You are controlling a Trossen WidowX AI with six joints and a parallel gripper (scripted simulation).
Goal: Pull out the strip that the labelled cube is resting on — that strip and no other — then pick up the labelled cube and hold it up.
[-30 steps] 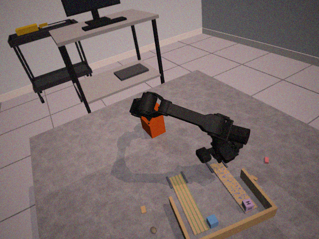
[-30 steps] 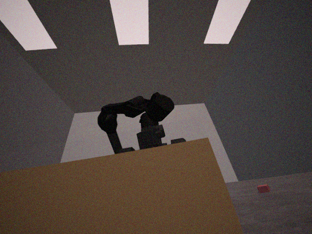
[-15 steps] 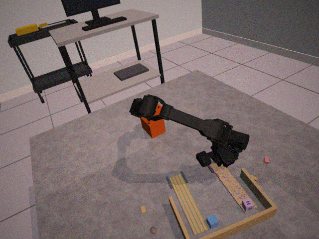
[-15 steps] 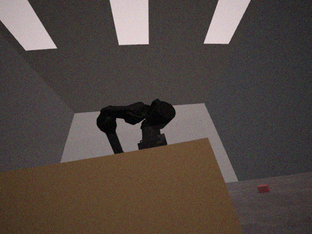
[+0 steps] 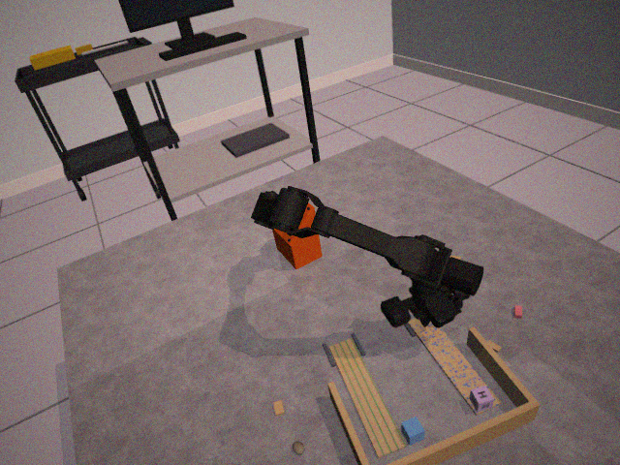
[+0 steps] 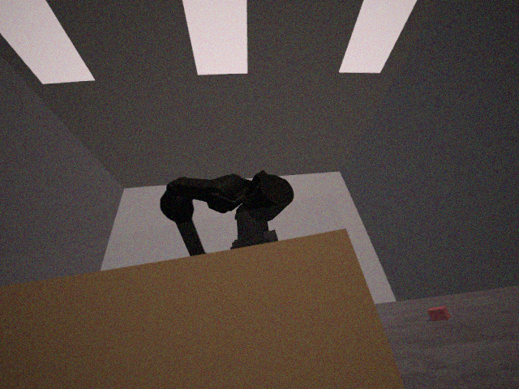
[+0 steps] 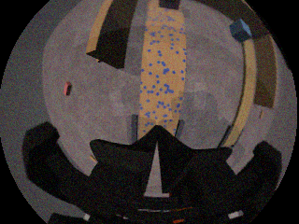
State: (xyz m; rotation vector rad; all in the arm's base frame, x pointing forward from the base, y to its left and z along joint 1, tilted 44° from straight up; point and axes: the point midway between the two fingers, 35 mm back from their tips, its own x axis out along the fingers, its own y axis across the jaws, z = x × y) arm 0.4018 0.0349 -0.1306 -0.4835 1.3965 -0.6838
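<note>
Now: gripper tip 10 cm short of the strip and 1 cm to the left of it. From my gripper tip the other things lie so: labelled cube (20 cm ahead, 4 cm to the right, 1 cm above); then red block (9 cm ahead, 19 cm to the left).
</note>
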